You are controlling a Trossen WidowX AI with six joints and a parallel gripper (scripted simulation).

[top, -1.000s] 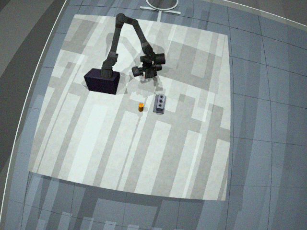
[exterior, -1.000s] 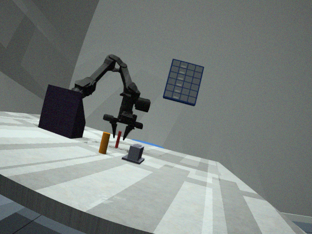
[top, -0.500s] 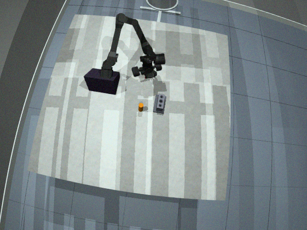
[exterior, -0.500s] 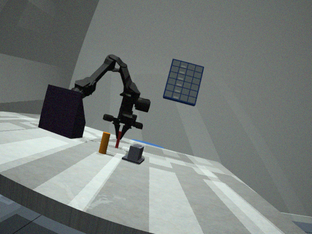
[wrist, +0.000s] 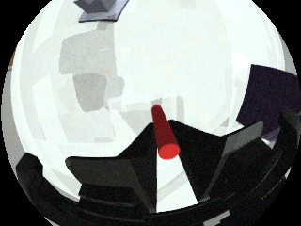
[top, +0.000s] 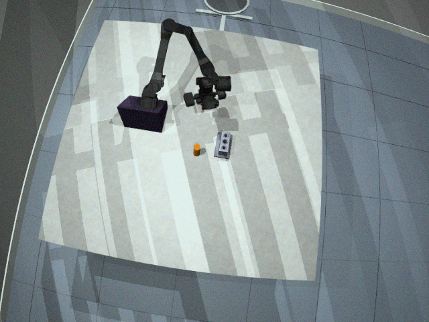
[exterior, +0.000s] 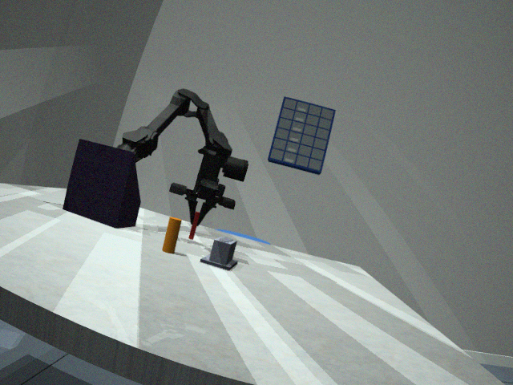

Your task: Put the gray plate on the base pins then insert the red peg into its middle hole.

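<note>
Right now the gray plate is 16 cm to the right of my gripper tip, 13 cm ahead of it and 1 cm below it. Round my gripper tip: base 16 cm to the right, 13 cm ahead, 4 cm below; red peg right at my gripper tip; orange cylinder 23 cm to the right, 2 cm ahead, 1 cm below.
</note>
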